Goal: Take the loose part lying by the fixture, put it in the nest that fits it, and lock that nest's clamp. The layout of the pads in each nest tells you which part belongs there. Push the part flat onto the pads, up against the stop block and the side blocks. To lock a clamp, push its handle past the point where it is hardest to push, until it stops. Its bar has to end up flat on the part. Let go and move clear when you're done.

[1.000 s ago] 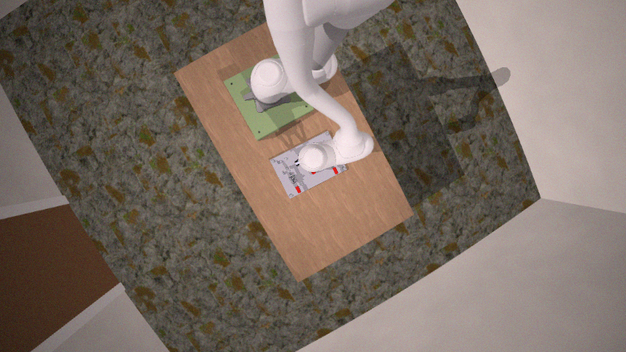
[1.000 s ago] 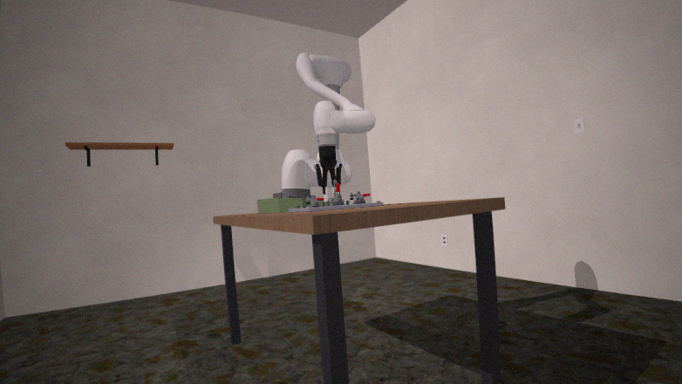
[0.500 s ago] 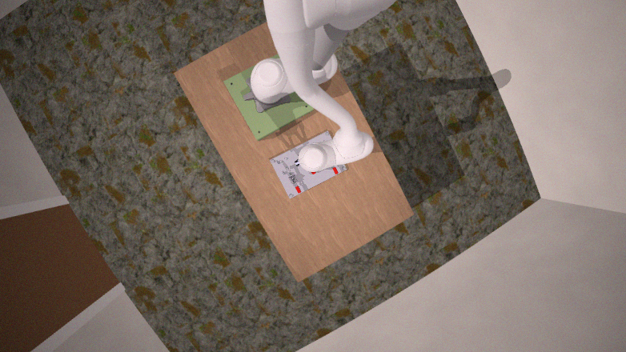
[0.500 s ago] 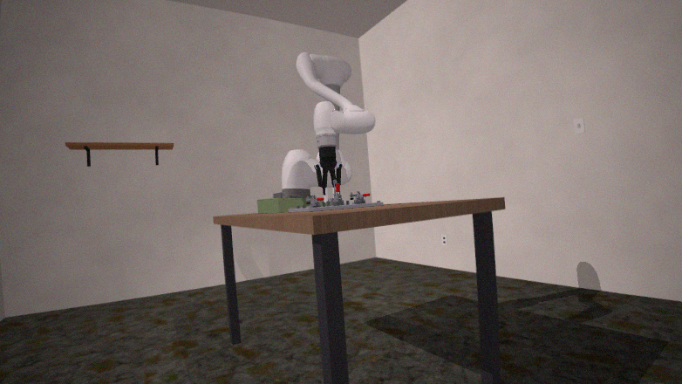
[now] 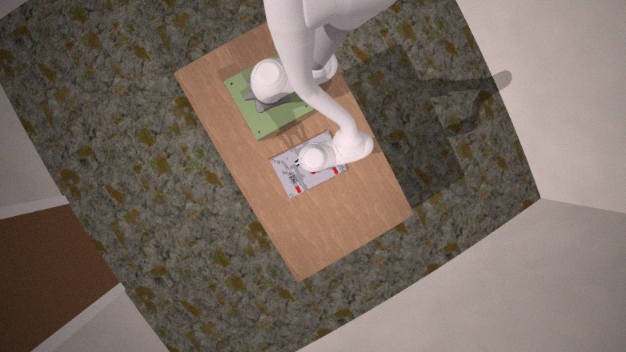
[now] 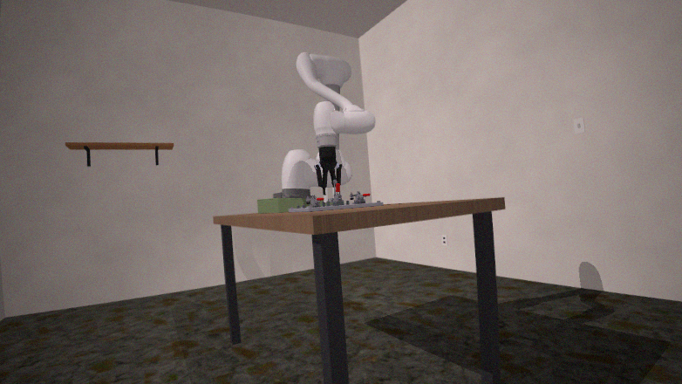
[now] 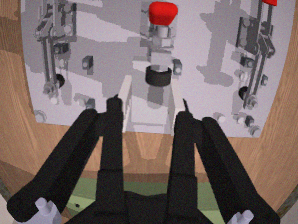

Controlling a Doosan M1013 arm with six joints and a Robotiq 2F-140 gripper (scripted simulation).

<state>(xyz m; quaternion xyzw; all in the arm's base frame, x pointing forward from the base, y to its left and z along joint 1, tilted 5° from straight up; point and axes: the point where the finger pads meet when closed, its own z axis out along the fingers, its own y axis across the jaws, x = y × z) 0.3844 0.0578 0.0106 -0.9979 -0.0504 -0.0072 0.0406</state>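
My gripper is now 3 cm above the loose part. Also, from my hand: grey fixture plate 4 cm ahead, 6 cm below.
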